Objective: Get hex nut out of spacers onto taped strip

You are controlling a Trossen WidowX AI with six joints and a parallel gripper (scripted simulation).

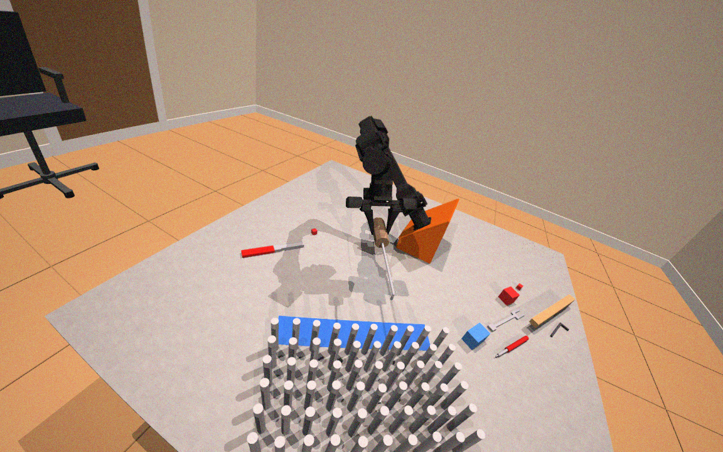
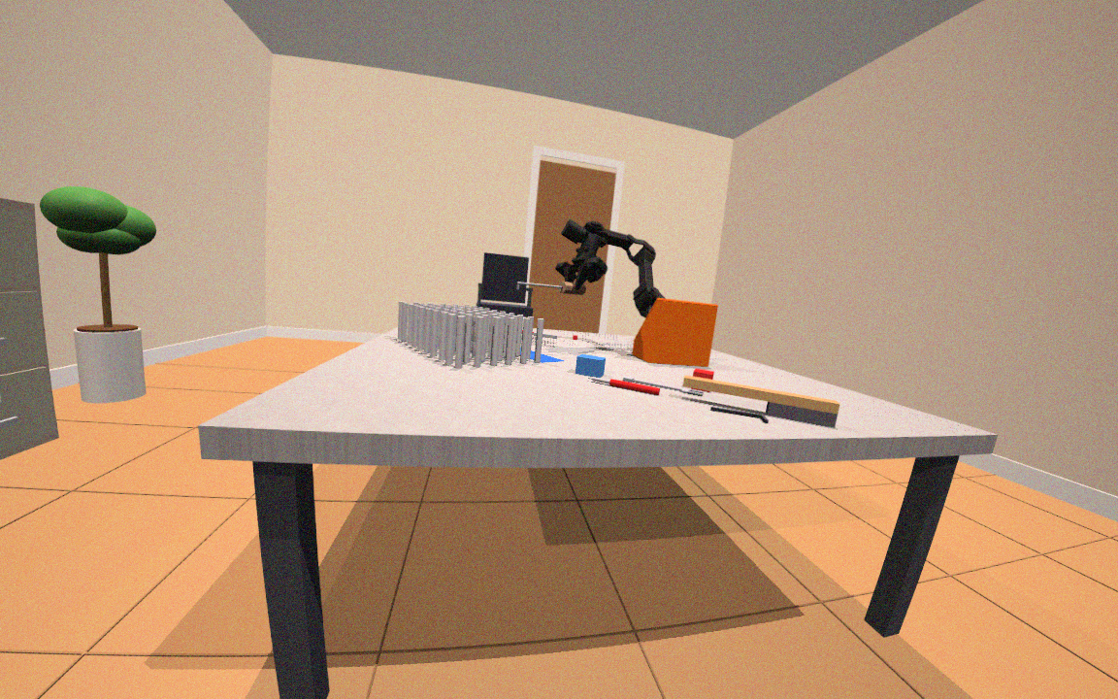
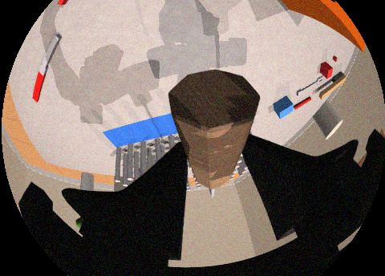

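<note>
Right now the blue taped strip is 19 cm below my gripper tip, 19 cm ahead of it and 3 cm to the left of it. Round my gripper tip: blue cube: 35 cm to the left, 17 cm below, 6 cm ahead; then red screwdriver: 45 cm to the left, 18 cm below, 6 cm ahead; then hook tool: 9 cm ahead, 4 cm to the left.
</note>
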